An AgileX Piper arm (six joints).
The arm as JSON. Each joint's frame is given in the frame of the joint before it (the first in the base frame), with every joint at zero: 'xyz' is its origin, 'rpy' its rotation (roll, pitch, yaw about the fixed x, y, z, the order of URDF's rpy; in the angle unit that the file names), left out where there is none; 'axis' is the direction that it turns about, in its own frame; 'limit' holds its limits. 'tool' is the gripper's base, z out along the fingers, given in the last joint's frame.
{
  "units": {
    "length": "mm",
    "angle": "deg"
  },
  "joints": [
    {
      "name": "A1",
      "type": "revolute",
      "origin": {
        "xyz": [
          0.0,
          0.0,
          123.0
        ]
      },
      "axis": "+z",
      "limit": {
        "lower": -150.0,
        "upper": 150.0
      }
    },
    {
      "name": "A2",
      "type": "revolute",
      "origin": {
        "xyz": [
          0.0,
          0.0,
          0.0
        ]
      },
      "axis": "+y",
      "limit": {
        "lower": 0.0,
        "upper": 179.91
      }
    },
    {
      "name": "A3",
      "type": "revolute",
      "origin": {
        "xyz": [
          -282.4,
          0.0,
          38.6
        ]
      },
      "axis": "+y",
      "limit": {
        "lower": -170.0,
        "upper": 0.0
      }
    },
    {
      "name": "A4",
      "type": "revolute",
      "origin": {
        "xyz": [
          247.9,
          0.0,
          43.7
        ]
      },
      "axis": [
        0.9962,
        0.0,
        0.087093
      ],
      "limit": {
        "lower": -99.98,
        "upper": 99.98
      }
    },
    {
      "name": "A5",
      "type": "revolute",
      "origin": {
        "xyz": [
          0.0,
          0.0,
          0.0
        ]
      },
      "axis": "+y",
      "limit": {
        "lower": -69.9,
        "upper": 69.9
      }
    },
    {
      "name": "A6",
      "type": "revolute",
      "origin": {
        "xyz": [
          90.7,
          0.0,
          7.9
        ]
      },
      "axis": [
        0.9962,
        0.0,
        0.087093
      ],
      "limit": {
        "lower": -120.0,
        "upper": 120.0
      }
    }
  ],
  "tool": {
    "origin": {
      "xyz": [
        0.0,
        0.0,
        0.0
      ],
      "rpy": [
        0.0,
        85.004,
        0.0
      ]
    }
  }
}
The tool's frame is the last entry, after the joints.
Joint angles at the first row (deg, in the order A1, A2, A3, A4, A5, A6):
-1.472, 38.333, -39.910, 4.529, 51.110, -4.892
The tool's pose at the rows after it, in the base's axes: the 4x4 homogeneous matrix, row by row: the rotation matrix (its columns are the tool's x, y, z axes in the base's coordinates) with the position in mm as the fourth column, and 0 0 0 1 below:
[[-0.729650, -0.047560, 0.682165, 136.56], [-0.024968, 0.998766, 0.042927, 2.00], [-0.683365, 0.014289, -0.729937, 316.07], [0, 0, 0, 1]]
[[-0.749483, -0.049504, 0.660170, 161.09], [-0.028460, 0.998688, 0.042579, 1.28], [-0.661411, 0.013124, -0.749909, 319.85], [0, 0, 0, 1]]
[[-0.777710, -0.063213, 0.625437, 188.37], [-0.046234, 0.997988, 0.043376, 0.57], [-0.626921, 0.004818, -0.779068, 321.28], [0, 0, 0, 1]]
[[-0.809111, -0.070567, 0.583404, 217.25], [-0.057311, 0.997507, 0.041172, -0.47], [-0.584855, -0.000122, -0.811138, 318.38], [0, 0, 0, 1]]
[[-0.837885, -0.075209, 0.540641, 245.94], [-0.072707, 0.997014, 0.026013, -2.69], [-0.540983, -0.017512, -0.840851, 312.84], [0, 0, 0, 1]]
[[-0.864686, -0.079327, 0.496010, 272.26], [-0.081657, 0.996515, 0.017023, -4.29], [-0.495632, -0.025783, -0.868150, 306.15], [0, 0, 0, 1]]
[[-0.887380, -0.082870, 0.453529, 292.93], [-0.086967, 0.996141, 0.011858, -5.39], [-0.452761, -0.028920, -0.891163, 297.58], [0, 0, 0, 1]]
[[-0.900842, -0.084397, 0.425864, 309.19], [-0.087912, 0.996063, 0.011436, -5.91], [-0.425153, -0.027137, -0.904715, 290.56], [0, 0, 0, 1]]
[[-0.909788, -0.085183, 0.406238, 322.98], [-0.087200, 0.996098, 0.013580, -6.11], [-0.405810, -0.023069, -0.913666, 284.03], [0, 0, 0, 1]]
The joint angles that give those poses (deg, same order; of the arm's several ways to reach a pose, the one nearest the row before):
-1.469, 44.376, -42.246, 4.526, 49.947, -5.424
-1.474, 50.542, -45.690, 4.530, 48.931, -5.720
-1.473, 57.318, -49.755, 4.530, 48.824, -6.789
-1.473, 64.338, -53.882, 4.270, 48.951, -7.293
-1.473, 71.181, -58.144, 3.017, 49.300, -7.380
-1.473, 77.473, -62.497, 2.217, 50.330, -7.380
-1.473, 82.566, -65.886, 1.724, 51.379, -7.379
-1.473, 86.474, -68.645, 1.627, 51.994, -7.379
-1.472, 89.743, -70.983, 1.739, 52.303, -7.411

